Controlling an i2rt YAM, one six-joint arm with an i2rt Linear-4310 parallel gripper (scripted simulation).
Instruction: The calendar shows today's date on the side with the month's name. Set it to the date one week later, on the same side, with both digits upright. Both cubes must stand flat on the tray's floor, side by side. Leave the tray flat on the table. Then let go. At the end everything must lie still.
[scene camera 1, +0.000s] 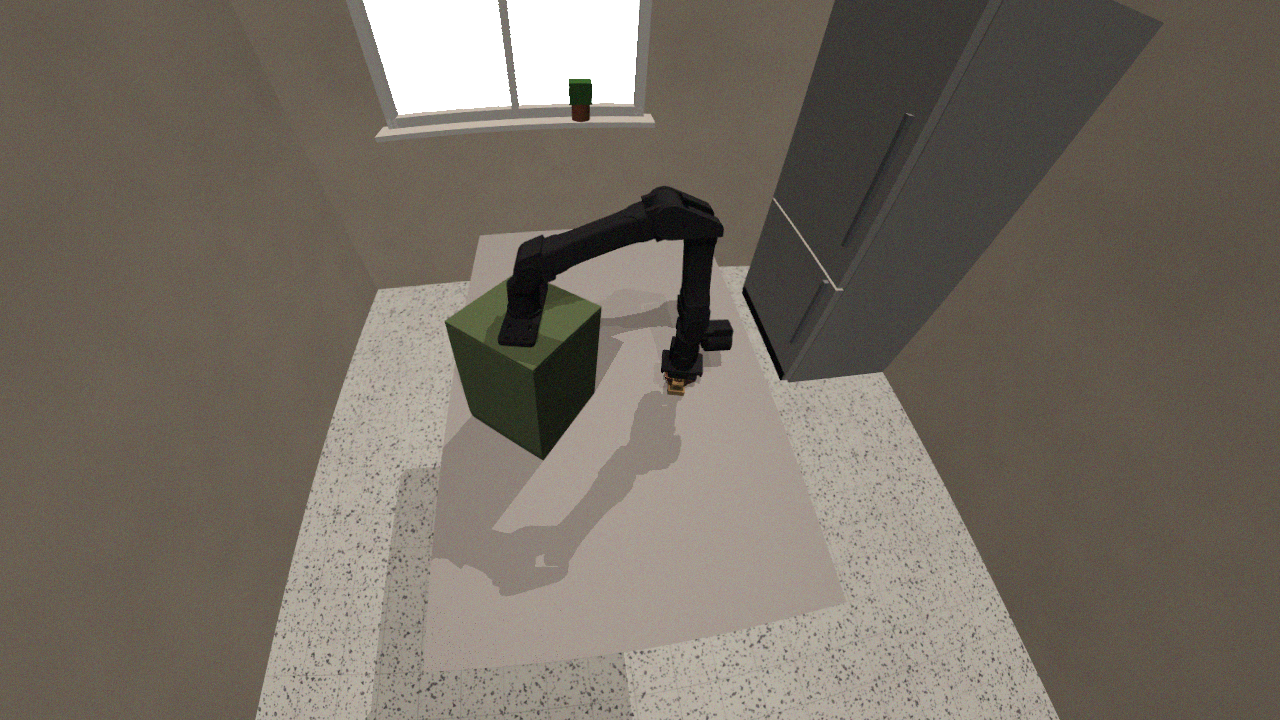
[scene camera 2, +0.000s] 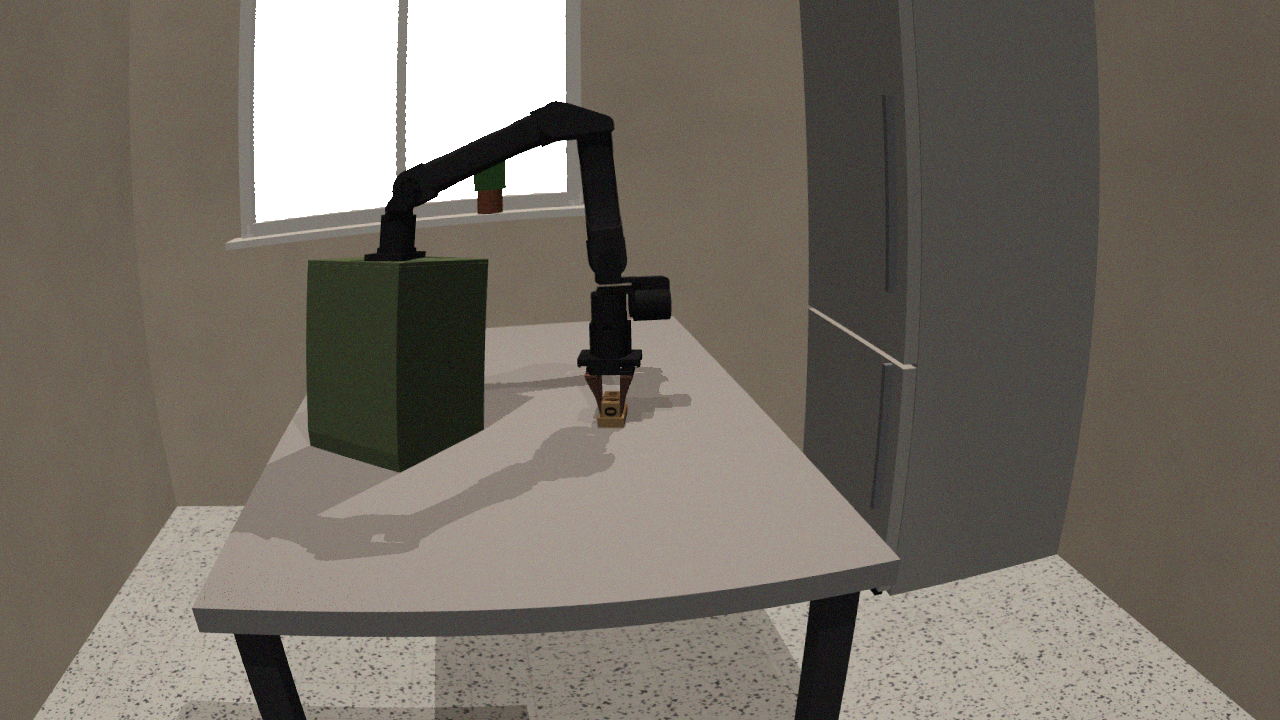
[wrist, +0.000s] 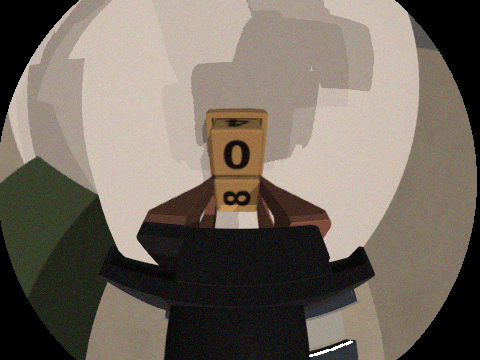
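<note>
My gripper (scene camera 2: 611, 412) is visible, also at (scene camera 1: 676, 384) and (wrist: 236, 180). Visible as well: a wooden cube (wrist: 233, 193) and a wooden cube (wrist: 236, 144).
</note>
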